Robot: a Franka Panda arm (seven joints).
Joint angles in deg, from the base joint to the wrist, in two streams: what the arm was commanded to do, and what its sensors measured. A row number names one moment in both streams.
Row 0, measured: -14.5 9.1 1.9 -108.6 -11.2 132.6 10.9
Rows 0 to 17, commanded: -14.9 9.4 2.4 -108.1 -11.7 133.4 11.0; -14.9 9.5 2.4 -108.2 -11.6 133.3 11.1; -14.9 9.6 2.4 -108.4 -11.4 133.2 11.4; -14.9 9.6 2.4 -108.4 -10.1 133.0 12.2; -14.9 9.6 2.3 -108.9 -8.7 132.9 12.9; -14.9 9.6 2.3 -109.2 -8.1 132.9 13.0; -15.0 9.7 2.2 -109.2 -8.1 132.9 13.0; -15.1 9.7 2.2 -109.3 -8.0 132.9 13.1; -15.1 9.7 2.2 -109.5 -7.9 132.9 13.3; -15.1 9.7 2.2 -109.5 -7.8 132.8 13.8; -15.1 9.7 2.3 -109.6 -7.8 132.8 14.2; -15.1 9.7 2.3 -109.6 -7.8 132.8 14.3; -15.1 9.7 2.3 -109.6 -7.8 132.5 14.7; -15.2 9.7 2.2 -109.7 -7.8 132.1 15.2; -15.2 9.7 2.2 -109.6 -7.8 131.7 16.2; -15.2 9.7 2.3 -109.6 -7.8 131.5 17.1; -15.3 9.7 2.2 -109.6 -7.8 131.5 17.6; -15.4 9.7 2.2 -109.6 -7.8 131.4 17.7
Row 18, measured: -14.9 10.1 1.9 -109.3 -8.4 132.4 16.1
